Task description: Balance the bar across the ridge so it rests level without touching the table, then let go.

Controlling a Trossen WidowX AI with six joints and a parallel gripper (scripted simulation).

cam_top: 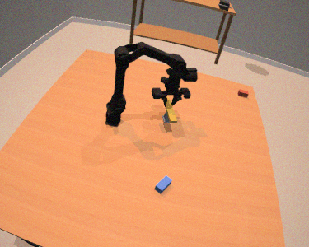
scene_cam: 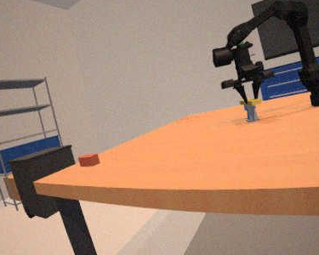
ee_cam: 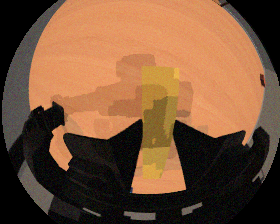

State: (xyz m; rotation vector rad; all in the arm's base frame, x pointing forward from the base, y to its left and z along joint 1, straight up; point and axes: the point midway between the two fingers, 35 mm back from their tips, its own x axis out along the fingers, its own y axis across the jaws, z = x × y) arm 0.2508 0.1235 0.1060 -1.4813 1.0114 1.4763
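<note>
Right now the yellow bar is 30 mm to the right of my gripper tip and 10 mm ahead of it. Also, from my gripper tip: small red block 490 mm ahead, 380 mm to the left, 60 mm below; blue block 410 mm to the right, 60 mm below, 50 mm ahead.
</note>
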